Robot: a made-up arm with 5 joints.
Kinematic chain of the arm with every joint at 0, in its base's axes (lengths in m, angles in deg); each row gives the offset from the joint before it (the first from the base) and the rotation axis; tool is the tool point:
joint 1: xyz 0 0 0.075 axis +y
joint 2: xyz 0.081 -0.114 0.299 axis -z
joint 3: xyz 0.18 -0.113 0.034 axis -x
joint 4: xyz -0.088 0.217 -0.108 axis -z
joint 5: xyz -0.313 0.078 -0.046 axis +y
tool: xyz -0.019 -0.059 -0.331
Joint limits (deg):
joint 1: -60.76..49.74
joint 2: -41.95..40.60
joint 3: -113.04..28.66
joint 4: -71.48..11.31
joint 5: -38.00..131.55
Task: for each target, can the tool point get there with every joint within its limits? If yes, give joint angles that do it. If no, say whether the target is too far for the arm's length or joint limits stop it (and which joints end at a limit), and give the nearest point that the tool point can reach.
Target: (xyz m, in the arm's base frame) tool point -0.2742 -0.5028 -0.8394
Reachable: no: joint limits stop it (at a limit: joint 1, joint 3, joint 4) | nearest point -0.1804 -0.3075 -0.3087 | short by 0.573 m
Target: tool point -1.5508 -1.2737 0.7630
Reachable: no: too far | nearest point -0.7058 -0.5487 0.3881 | short by 1.175 m
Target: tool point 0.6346 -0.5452 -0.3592
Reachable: no: joint limits stop it (at a limit: joint 1, joint 2, joint 3, joint 4) | nearest point 0.3745 -0.6072 -0.1051 | short by 0.369 m
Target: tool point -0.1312 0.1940 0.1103
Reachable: yes | joints -11.63 7.35 -53.09 -33.70 9.54
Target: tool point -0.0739 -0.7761 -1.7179
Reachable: no: too far | nearest point -0.1212 -0.3030 -0.3144 | short by 1.482 m
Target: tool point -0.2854 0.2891 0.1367
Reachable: yes | joints -32.37 20.30 -63.73 -19.60 36.94
